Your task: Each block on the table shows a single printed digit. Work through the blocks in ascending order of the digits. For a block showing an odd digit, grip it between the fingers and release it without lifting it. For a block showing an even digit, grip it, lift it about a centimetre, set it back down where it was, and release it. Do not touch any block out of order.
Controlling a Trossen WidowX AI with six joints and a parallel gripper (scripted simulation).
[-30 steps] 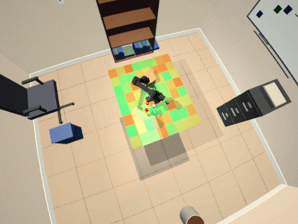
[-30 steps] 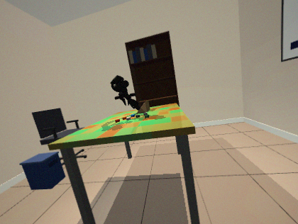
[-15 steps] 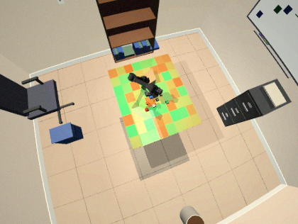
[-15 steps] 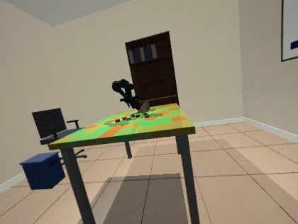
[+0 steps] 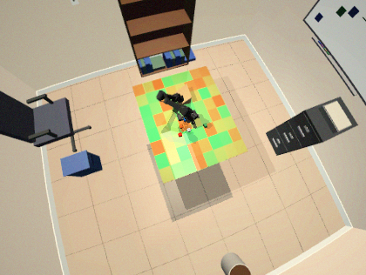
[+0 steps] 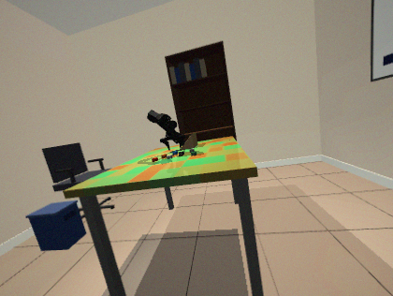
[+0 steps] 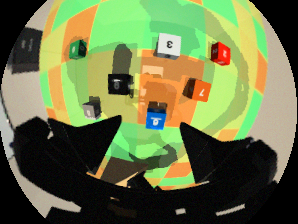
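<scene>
Now: the blue block 3 cm below my gripper tip, 1 cm to the right of it and 1 cm behind it. Round my gripper tip: white block (11 cm ahead, 3 cm below); black block (6 cm to the left, 4 cm ahead, 3 cm below); orange block (7 cm to the right, 6 cm ahead, 3 cm below).
</scene>
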